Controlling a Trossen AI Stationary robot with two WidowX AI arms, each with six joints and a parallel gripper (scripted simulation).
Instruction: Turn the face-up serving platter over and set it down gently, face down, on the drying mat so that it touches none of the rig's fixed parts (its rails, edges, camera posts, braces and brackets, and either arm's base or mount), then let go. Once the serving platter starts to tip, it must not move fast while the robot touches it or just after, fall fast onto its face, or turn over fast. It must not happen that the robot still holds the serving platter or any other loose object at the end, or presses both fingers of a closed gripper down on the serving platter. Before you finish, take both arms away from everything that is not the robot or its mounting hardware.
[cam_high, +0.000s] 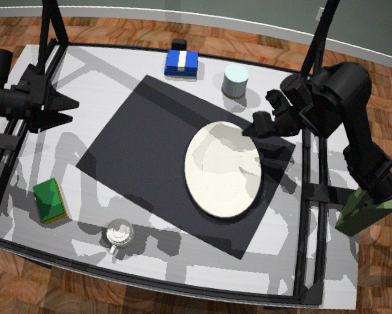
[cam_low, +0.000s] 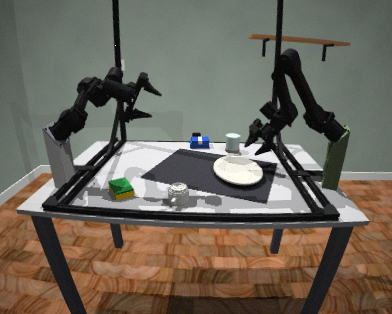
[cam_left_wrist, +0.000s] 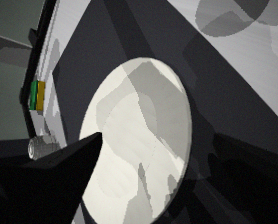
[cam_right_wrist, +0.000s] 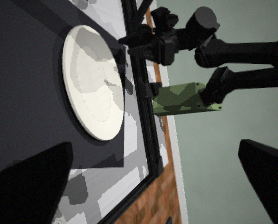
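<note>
The cream serving platter is 80 mm ahead of my left hand, 90 mm to the right of it and 90 mm below it. Round my left hand: green sponge: 250 mm ahead, 540 mm to the right, 80 mm below; mug: 310 mm ahead, 320 mm to the right, 70 mm below; dark drying mat: 50 mm ahead, 190 mm to the right, 100 mm below.
</note>
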